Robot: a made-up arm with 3 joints.
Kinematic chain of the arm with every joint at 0, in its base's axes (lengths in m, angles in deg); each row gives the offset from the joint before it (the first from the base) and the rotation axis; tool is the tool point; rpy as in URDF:
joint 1: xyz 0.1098 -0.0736 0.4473 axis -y
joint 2: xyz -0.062 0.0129 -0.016 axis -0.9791 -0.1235 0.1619
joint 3: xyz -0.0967 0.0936 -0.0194 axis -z
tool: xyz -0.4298 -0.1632 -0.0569 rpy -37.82 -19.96 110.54
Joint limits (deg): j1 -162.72..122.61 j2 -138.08..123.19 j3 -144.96..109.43
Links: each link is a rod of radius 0.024 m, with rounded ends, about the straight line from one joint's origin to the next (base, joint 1, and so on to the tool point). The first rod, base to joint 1, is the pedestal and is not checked.
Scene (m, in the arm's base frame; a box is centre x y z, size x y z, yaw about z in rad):
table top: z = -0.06
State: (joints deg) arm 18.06 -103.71 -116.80
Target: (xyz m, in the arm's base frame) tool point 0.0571 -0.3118 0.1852
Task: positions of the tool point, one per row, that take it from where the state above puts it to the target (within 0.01 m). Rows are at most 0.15 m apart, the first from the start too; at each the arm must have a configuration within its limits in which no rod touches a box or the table.
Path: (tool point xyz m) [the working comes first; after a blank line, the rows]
Joints at the target: -1.60 -32.48 -88.63
Straight joint move there: clear.

1: 0.2574 0.0005 0.1587
2: 0.2086 -0.0728 0.1231
3: 0.1559 -0.1543 0.1149
4: 0.1038 -0.2366 0.1361
5: 0.0571 -0.3118 0.1852

